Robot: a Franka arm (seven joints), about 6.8 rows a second.
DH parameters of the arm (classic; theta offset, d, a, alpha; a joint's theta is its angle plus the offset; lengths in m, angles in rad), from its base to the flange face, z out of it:
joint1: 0 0.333 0 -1.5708
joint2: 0 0 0 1.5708
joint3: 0 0.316 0.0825 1.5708
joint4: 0 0 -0.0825 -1.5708
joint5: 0 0.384 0 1.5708
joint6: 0 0 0.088 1.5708
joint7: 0 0.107 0 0
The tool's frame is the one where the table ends.
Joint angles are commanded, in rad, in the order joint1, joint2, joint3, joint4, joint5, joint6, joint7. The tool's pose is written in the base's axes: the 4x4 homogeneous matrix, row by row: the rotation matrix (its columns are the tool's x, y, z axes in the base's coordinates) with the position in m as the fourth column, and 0 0 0 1 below. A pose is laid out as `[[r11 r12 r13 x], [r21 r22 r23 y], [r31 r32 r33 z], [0 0 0 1]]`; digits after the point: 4 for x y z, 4 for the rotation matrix.
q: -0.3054, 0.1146, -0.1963, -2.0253, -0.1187, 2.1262, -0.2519
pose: [[0.9813 -0.1806 -0.0662 0.5005], [-0.1867 -0.9769 -0.1037 -0.2782], [-0.0459 0.1142 -0.9924 0.3935], [0 0 0 1]]
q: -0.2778, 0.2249, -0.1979, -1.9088, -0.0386, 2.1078, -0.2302
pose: [[0.9746 -0.2173 -0.0539 0.5390], [-0.2204 -0.9736 -0.0589 -0.2741], [-0.0397 0.0693 -0.9968 0.3809], [0 0 0 1]]
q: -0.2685, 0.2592, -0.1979, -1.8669, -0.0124, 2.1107, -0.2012
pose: [[0.9679 -0.2489 -0.0365 0.5534], [-0.2505 -0.9668 -0.0500 -0.2721], [-0.0229 0.0575 -0.9981 0.3796], [0 0 0 1]]
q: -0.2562, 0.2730, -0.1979, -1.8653, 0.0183, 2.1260, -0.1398
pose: [[0.9500 -0.3113 -0.0226 0.5597], [-0.3119 -0.9496 -0.0307 -0.2650], [-0.0119 0.0362 -0.9993 0.3732], [0 0 0 1]]
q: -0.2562, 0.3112, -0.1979, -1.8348, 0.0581, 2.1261, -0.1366
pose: [[0.9428 -0.3330 -0.0168 0.5689], [-0.3332 -0.9429 -0.0040 -0.2663], [-0.0145 0.0094 -0.9999 0.3636], [0 0 0 1]]
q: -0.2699, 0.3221, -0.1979, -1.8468, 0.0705, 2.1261, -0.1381
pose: [[0.9356 -0.3515 -0.0331 0.5629], [-0.3513 -0.9362 0.0137 -0.2726], [-0.0358 -0.0012 -0.9994 0.3515], [0 0 0 1]]
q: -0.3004, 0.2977, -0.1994, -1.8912, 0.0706, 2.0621, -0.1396
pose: [[0.9179 -0.3831 -0.1034 0.5364], [-0.3787 -0.9236 0.0604 -0.2822], [-0.1186 -0.0163 -0.9928 0.3416], [0 0 0 1]]
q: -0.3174, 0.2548, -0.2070, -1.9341, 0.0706, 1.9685, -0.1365
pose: [[0.8937 -0.4121 -0.1772 0.5088], [-0.3965 -0.9105 0.1176 -0.2841], [-0.2098 -0.0348 -0.9771 0.3420], [0 0 0 1]]
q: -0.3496, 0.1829, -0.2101, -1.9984, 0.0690, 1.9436, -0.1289
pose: [[0.8732 -0.4524 -0.1812 0.4792], [-0.4313 -0.8905 0.1449 -0.2915], [-0.2269 -0.0483 -0.9727 0.3536], [0 0 0 1]]
